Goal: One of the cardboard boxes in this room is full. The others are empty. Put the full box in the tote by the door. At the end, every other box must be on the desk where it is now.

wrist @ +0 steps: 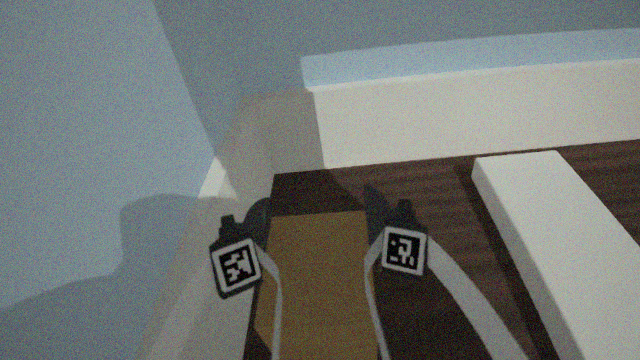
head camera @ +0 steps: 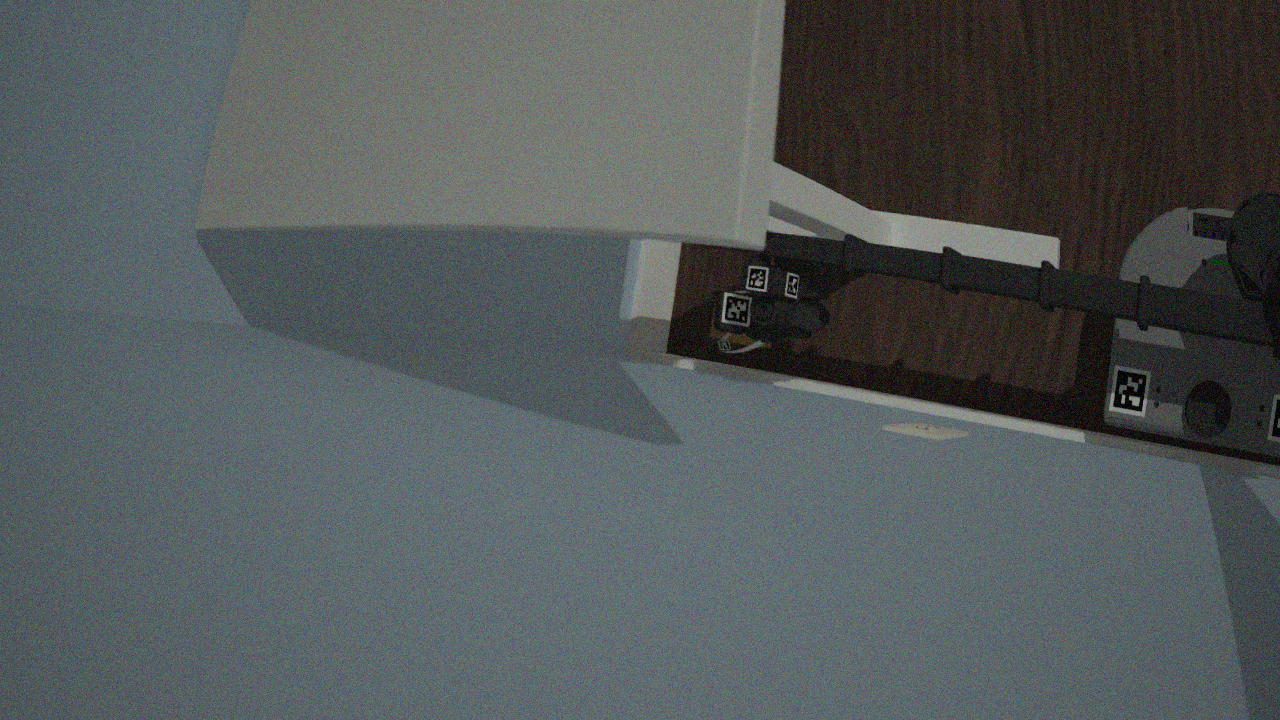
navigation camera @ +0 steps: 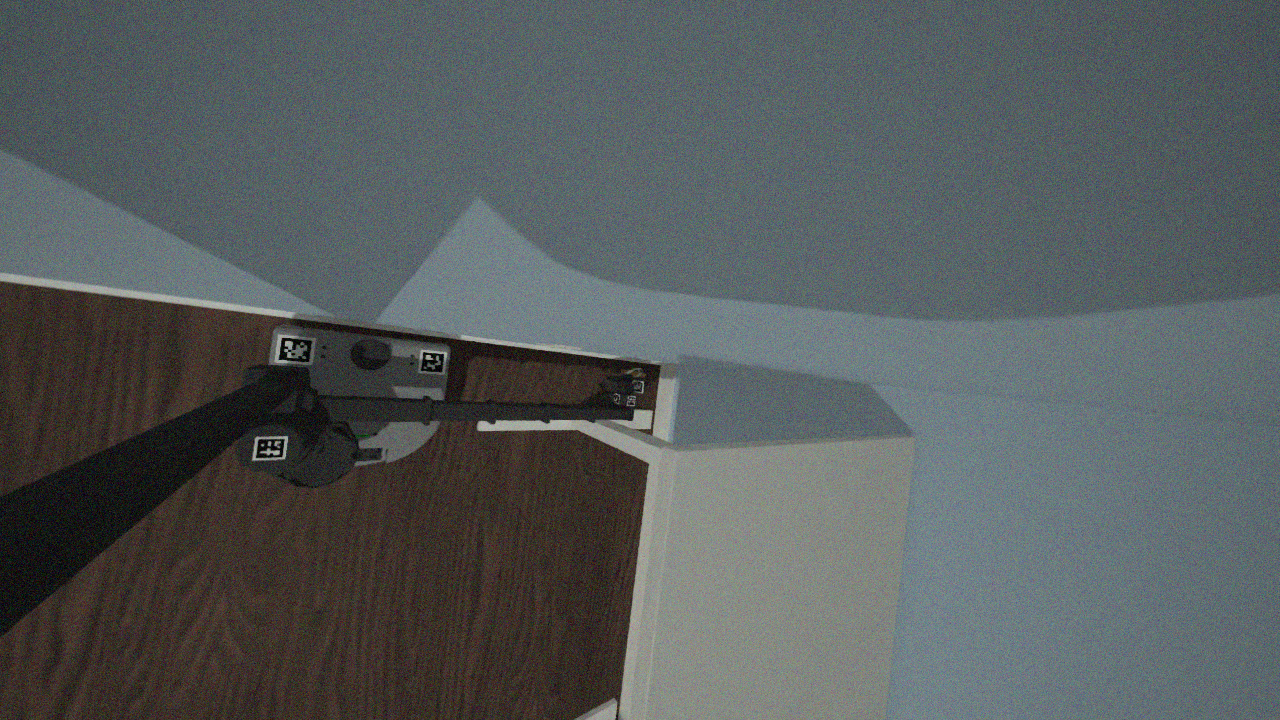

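Pixels of known places: gripper, fingertip midpoint: [wrist: 318, 216] [head camera: 711, 323] [navigation camera: 645, 378]; robot's base at its link origin: [head camera: 1205, 406] [navigation camera: 370, 353].
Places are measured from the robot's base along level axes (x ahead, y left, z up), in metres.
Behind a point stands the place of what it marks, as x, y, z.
A brown cardboard box [wrist: 322, 290] {0.003, -0.840, 0.091} is low in the wrist view, in the corner between two white baseboards. My gripper [wrist: 318, 216] {0.007, -0.894, 0.078} [head camera: 729, 331] {0.007, -0.894, 0.078} has one finger against each long side of the box and is shut on it. In the head view a small strip of the box [head camera: 737, 340] {0.026, -0.832, 0.090} shows beside the fingers; the rest is hidden by the gripper. In the navigation view the gripper [navigation camera: 636, 378] {0.007, -0.894, 0.078} is at the far end of the extended arm, close to the wall corner. Whether the box touches the floor is hidden. The tote and other boxes cannot be made out.
A white beam [wrist: 555, 225] {-0.160, -0.911, 0.025} lies on the dark wood floor [navigation camera: 402, 573] {-0.635, -0.146, 0.000} to the right of the gripper. A white baseboard [wrist: 450, 110] {-0.114, -1.034, 0.056} runs behind the box. A blue-grey wall [head camera: 447, 582] {0.080, -0.214, 1.134} runs close along the arm and base [navigation camera: 358, 367] {-0.029, 0.020, 0.160}. A large beige panel [head camera: 501, 116] {-0.099, -0.440, 0.950} stands beyond the gripper.
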